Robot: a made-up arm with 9 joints. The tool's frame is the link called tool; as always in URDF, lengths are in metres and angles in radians. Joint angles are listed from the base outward.
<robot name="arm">
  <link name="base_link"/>
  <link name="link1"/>
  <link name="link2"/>
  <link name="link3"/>
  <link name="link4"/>
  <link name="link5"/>
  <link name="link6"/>
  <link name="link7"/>
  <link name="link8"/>
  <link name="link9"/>
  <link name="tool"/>
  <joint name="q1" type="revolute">
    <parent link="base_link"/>
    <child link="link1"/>
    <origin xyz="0.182 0.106 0.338" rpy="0 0 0"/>
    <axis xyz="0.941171 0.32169 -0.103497"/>
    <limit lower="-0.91" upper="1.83"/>
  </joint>
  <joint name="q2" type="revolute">
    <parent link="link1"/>
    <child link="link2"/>
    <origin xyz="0.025 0.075 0.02" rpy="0 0 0"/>
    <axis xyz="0 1 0"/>
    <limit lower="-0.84" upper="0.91"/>
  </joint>
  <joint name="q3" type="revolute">
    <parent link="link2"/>
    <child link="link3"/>
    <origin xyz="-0.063 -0.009 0.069" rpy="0 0 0"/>
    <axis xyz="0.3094 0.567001 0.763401"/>
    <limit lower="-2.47" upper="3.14"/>
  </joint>
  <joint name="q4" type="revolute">
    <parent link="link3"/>
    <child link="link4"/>
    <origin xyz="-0.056 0.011 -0.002" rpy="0 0 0"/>
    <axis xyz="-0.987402 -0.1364 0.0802"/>
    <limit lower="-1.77" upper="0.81"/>
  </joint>
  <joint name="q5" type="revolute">
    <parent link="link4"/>
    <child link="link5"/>
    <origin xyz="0.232 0.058 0.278" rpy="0 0 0"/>
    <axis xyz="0 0 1"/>
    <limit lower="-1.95" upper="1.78"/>
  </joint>
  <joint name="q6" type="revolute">
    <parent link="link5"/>
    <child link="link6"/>
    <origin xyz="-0.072 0.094 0.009" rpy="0 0 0"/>
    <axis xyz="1 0 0"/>
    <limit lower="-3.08" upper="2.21"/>
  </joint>
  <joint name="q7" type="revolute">
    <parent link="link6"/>
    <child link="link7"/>
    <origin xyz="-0.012 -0.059 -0.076" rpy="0 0 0"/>
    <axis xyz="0 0 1"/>
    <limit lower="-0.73" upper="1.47"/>
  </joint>
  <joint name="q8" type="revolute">
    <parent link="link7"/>
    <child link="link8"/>
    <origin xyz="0.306 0.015 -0.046" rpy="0 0 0"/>
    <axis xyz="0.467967 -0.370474 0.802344"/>
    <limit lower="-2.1" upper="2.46"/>
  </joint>
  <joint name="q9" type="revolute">
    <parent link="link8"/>
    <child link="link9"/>
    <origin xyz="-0.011 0.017 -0.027" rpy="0 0 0"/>
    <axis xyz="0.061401 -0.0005 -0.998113"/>
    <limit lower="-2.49" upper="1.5"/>
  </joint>
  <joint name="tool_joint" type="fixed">
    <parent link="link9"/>
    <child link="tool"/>
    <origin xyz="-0.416 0.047 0.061" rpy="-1.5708 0 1.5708"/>
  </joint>
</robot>
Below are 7 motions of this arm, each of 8 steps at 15 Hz.
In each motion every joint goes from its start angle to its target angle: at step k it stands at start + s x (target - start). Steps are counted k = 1, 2, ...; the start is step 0. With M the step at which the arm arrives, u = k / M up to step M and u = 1 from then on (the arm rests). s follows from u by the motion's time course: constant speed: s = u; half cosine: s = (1 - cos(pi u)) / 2; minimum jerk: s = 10 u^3 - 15 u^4 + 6 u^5.
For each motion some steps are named. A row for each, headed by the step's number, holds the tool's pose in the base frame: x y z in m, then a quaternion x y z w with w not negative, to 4 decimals.
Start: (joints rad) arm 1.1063 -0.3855 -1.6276 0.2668 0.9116 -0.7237 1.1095 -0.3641 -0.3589
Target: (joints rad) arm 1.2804 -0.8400 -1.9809 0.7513 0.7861 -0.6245 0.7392 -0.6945 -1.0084
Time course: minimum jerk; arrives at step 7
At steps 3, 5, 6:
3: 0.1713 0.0099 0.8193 -0.2030 -0.0882 0.8007 0.5566
5: 0.2577 -0.0971 0.8044 -0.0595 0.0062 0.6775 0.7331
6: 0.2653 -0.1361 0.7923 -0.0177 0.0224 0.6348 0.7721

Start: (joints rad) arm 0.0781 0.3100 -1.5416 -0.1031 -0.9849 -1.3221 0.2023 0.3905 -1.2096
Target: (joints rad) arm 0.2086 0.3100 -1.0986 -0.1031 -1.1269 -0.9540 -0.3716 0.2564 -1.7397
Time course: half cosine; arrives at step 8
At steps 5, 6, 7, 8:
5: -0.0724 0.2634 1.0950 -0.4239 -0.0898 0.6024 0.6703
6: -0.0718 0.2404 1.1024 -0.4119 -0.1022 0.6069 0.6720
7: -0.0715 0.2258 1.1060 -0.4038 -0.1110 0.6087 0.6739
8: -0.0714 0.2208 1.1070 -0.4009 -0.1142 0.6091 0.6747

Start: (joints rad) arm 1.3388 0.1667 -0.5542 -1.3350 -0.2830 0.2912 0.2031 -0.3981 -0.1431
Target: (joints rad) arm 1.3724 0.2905 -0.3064 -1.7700 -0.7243 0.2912 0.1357 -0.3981 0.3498
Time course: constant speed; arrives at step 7
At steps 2, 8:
2: 0.3141 -0.3917 0.3185 0.3941 -0.1088 -0.3481 0.8436
8: 0.5060 -0.2632 -0.0093 0.6577 0.2564 -0.1825 0.6844

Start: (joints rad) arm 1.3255 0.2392 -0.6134 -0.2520 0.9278 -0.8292 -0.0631 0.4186 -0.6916
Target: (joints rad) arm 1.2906 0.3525 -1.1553 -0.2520 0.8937 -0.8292 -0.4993 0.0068 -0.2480
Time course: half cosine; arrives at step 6
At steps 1, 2, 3, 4, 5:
1: 0.3707 -0.4699 0.2290 -0.1772 -0.8578 0.4441 0.1885
2: 0.2856 -0.4557 0.2956 -0.2428 -0.7912 0.4765 0.2967
3: 0.2051 -0.3970 0.3931 -0.3372 -0.6739 0.5014 0.4252
4: 0.1733 -0.3057 0.4786 -0.4336 -0.5322 0.5019 0.5262
5: 0.1814 -0.2296 0.5239 -0.5028 -0.4173 0.4860 0.5804

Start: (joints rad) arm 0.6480 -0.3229 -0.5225 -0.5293 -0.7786 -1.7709 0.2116 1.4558 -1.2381
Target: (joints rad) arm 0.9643 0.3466 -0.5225 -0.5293 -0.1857 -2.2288 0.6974 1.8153 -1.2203
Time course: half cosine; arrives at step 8
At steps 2, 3, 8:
2: 0.2005 -0.6580 0.3081 0.2089 -0.8633 0.4414 0.1278
3: 0.3020 -0.6320 0.2386 0.3154 -0.8582 0.3911 0.1054
8: 0.4921 -0.3508 -0.0727 0.6886 -0.7187 0.0907 0.0325

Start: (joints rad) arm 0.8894 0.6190 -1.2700 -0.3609 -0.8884 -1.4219 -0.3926 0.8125 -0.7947
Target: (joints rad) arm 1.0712 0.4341 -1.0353 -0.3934 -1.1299 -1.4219 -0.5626 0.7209 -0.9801
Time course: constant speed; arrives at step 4
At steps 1, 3, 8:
1: 0.2633 -0.3108 1.0581 -0.1160 -0.0843 0.6676 0.7306
3: 0.2601 -0.4033 1.0202 -0.0402 -0.0958 0.6311 0.7687
8: 0.2594 -0.4497 0.9961 0.0008 -0.1009 0.6126 0.7839

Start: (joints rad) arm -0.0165 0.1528 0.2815 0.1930 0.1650 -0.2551 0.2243 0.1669 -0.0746
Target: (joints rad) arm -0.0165 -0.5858 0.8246 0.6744 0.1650 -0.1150 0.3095 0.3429 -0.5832
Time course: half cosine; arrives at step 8
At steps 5, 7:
5: 0.2254 0.1936 0.6294 0.0727 0.5805 -0.7961 0.1547
7: 0.2393 0.2481 0.6384 0.0143 0.5191 -0.7973 0.3077

